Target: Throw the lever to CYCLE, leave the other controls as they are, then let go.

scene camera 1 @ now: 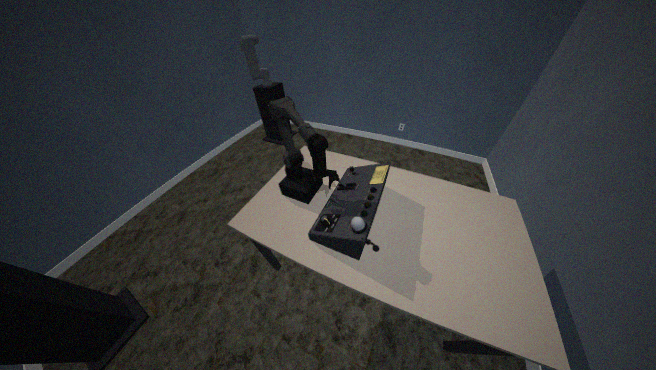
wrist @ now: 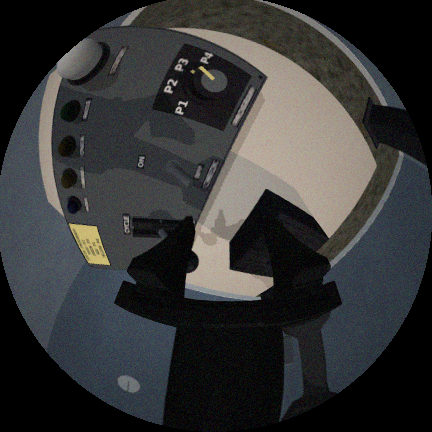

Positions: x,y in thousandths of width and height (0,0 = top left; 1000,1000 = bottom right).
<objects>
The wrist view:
gripper: 531,517
rotary selector: 476,196
</objects>
